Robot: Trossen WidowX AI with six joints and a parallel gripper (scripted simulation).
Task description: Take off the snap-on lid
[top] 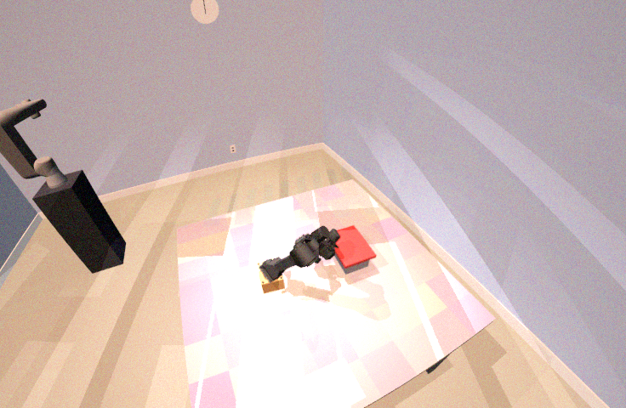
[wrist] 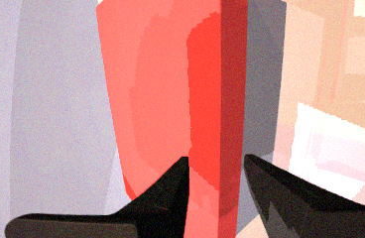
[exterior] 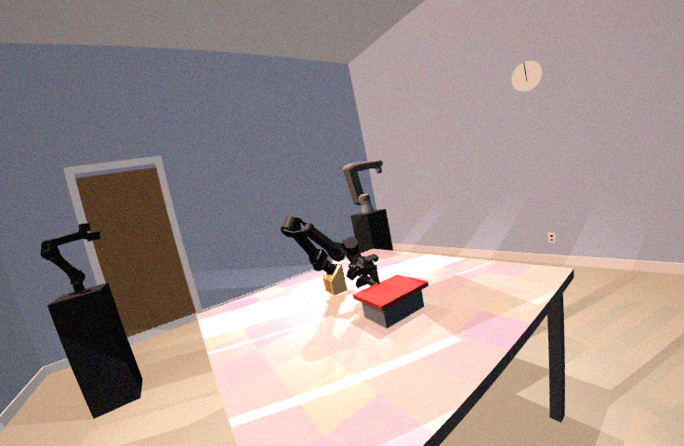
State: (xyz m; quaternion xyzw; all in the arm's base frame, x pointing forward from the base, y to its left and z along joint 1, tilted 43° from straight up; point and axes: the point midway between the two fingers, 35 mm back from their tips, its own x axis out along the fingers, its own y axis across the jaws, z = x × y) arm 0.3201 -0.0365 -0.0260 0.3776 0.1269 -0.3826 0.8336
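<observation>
The red lid lies 7 cm ahead of my gripper tip and 1 cm to the right of it. From my gripper tip the other things lie so: storage box (7 cm ahead, 1 cm to the right, 4 cm below).
</observation>
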